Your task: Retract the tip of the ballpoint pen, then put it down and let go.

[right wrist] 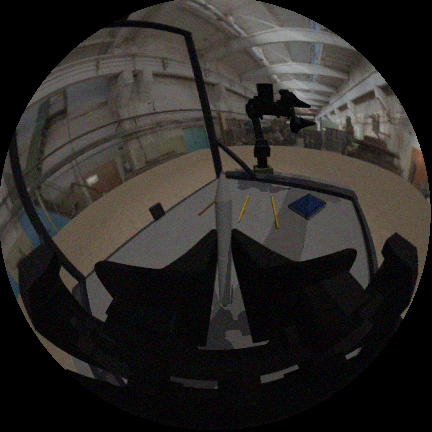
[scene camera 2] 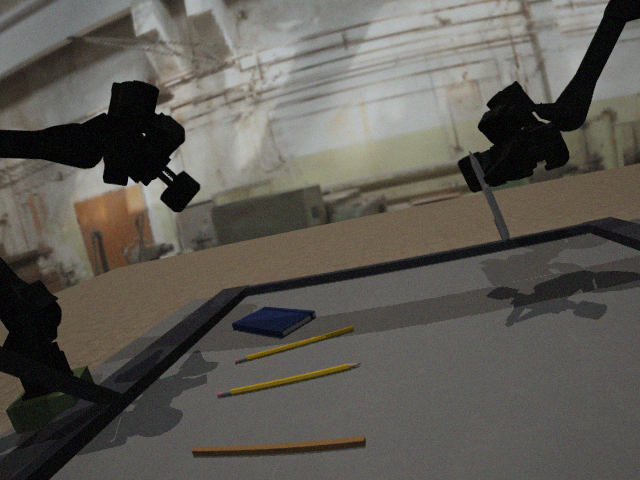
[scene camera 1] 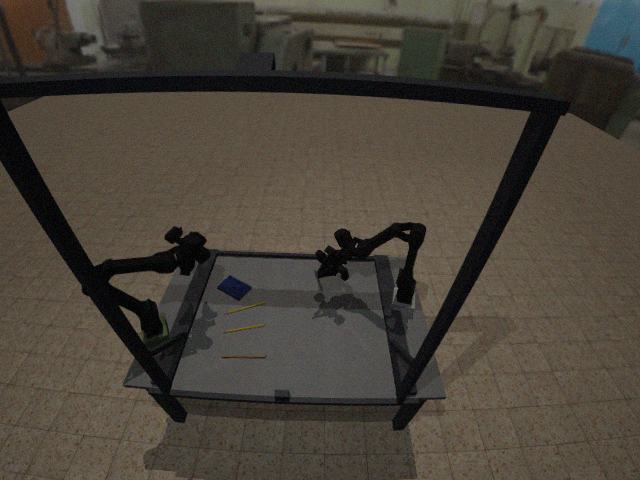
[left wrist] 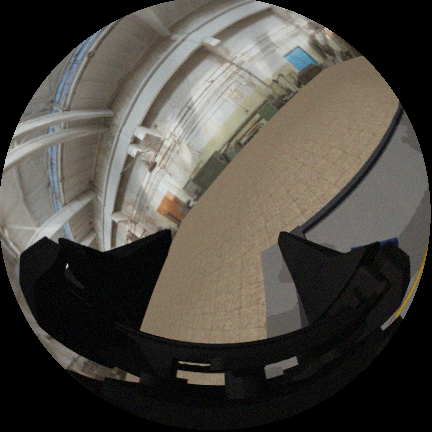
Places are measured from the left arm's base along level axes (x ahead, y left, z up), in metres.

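Where they show: left gripper, fingertip midpoint: (right wrist: 312,114) (scene camera 2: 165,172) (left wrist: 226,236); right gripper, fingertip midpoint: (right wrist: 223,234) (scene camera 2: 481,181) (scene camera 1: 316,276); left arm's base, origin of the base link: (right wrist: 262,166) (scene camera 1: 154,329); right arm's base, origin of the base link: (scene camera 1: 404,297).
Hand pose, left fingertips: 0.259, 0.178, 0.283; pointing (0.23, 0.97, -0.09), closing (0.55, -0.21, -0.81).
Each offset is from my left fingertips to the top centre of the thing, as dx, dy, dz. Level surfaces: height alone.
A grey ballpoint pen @[+0.425, -0.345, -0.089] (scene camera 2: 494,206) (right wrist: 224,210) is held above the table by my right gripper (scene camera 1: 327,272) (scene camera 2: 479,173) (right wrist: 223,234), which is shut on it. In scene camera 2 the pen slants, its tapered end up beside the fingers and its blunt end down. In the right wrist view the tapered end points to the top of the picture; whether the writing point sticks out is too small to tell. The pen is hard to make out in scene camera 1. My left gripper (scene camera 2: 147,181) (left wrist: 226,236) (right wrist: 312,114) is open and empty, raised near the table's left edge.
A blue book @[+0.122, -0.081, -0.311] (scene camera 1: 234,287) (scene camera 2: 273,321) (right wrist: 307,206) lies at the table's back left. Two yellow pencils @[+0.125, -0.217, -0.316] (scene camera 1: 246,307) @[+0.087, -0.317, -0.314] (scene camera 2: 289,379) and an orange-brown stick @[+0.036, -0.439, -0.316] (scene camera 1: 243,356) (scene camera 2: 279,447) lie in front of it. A dark frame (scene camera 1: 289,82) stands around the table @[dz -0.323] (scene camera 1: 330,372).
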